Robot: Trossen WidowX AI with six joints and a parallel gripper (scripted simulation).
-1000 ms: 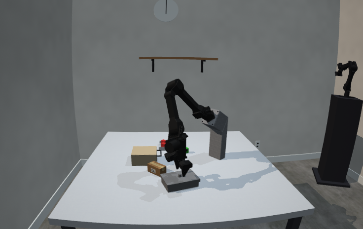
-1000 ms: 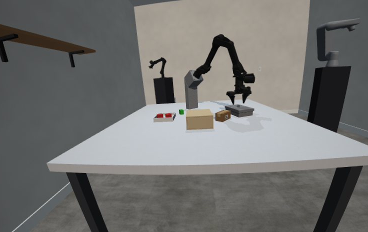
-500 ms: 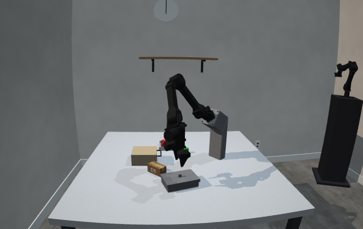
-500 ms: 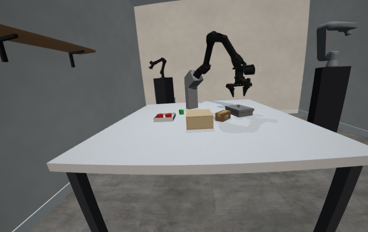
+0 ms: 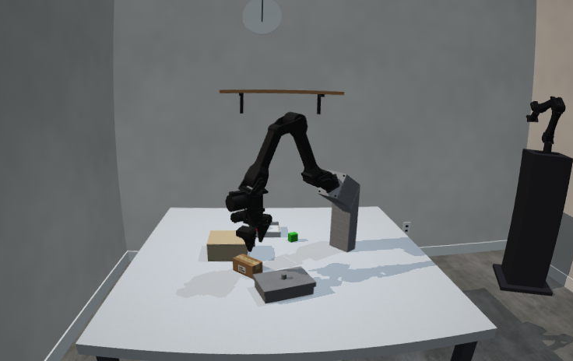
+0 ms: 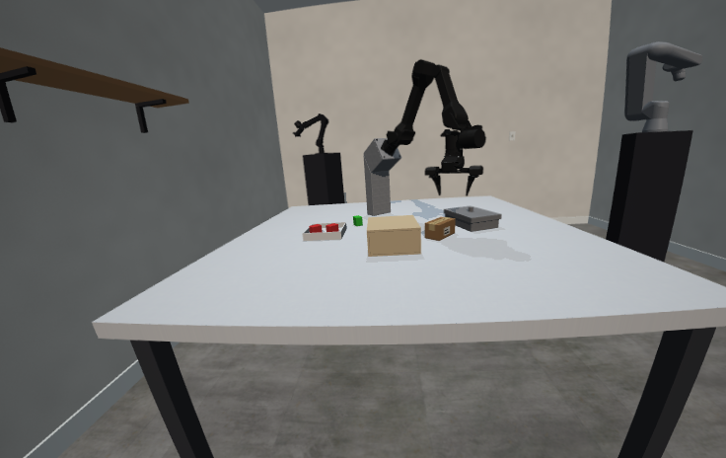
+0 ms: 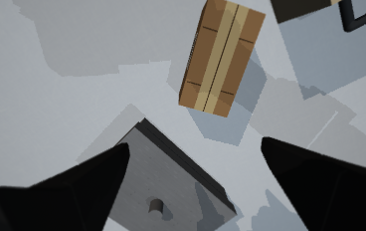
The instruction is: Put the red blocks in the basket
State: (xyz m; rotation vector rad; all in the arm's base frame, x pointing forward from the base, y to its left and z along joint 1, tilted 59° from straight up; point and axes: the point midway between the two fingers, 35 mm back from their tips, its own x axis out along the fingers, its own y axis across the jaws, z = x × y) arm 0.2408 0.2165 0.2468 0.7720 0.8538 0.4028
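Right now my hand is 130 mm above the cardboard box, 50 mm short of it and 30 mm to the left of it. The rest, counted from my hand: knobbed lid: 130 mm behind, 120 mm below, 40 mm to the left; then dark grey box: 150 mm below, 130 mm behind, 40 mm to the left; then shallow basket: 450 mm to the right, 170 mm ahead, 160 mm below.
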